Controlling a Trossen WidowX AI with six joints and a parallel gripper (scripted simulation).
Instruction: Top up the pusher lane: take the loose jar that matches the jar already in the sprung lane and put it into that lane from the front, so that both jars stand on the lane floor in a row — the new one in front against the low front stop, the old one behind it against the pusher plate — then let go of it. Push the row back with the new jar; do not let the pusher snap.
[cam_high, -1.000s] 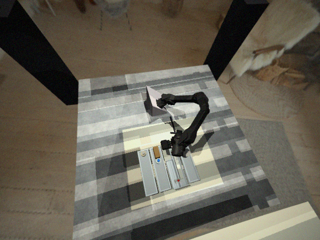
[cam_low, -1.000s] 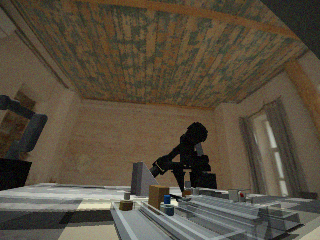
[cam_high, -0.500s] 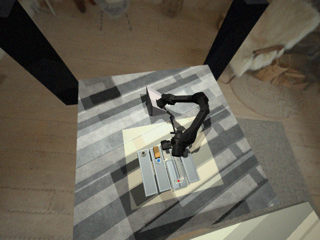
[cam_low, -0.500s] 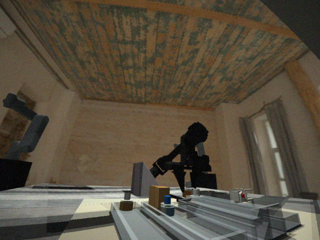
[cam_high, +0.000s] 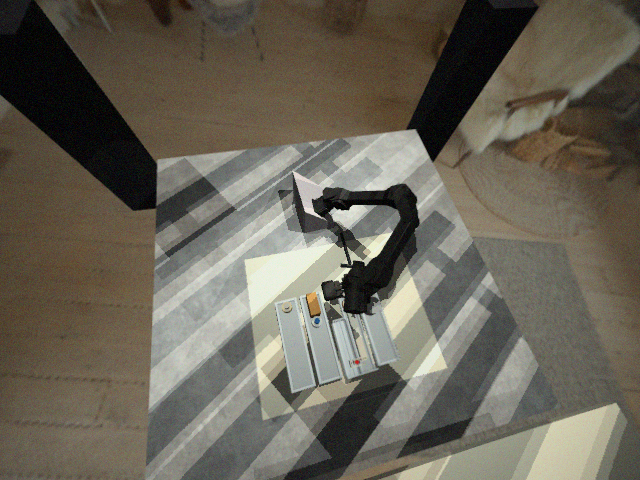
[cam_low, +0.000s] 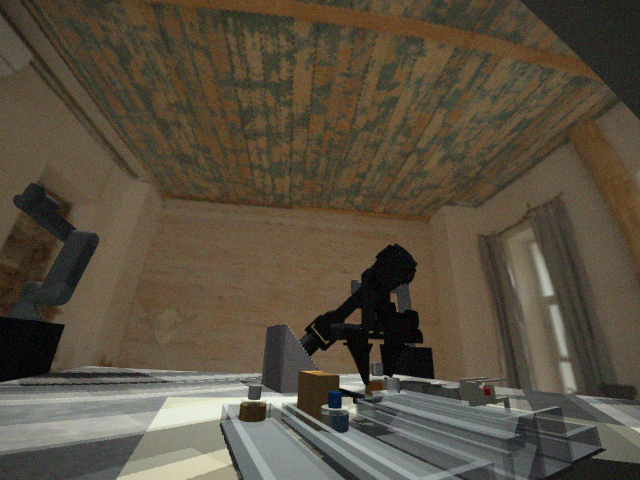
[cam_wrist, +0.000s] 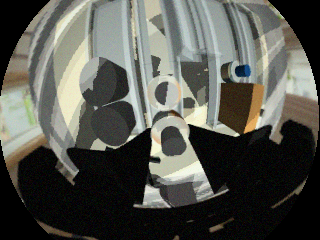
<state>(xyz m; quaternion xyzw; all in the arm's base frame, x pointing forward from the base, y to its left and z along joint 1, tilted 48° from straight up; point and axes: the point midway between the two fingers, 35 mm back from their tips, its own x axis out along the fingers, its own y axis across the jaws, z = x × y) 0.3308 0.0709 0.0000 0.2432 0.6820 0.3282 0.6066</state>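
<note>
The brown box is 3 cm ahead of my gripper tip, 12 cm to the right of it and 1 cm below it. From my gripper tip the other things lie so: blue-capped jar: 9 cm ahead, 12 cm to the right, 2 cm below; red mark: 23 cm ahead, 2 cm to the right, 2 cm above; sprung lane: 15 cm ahead, 1 cm to the right, 3 cm below.
</note>
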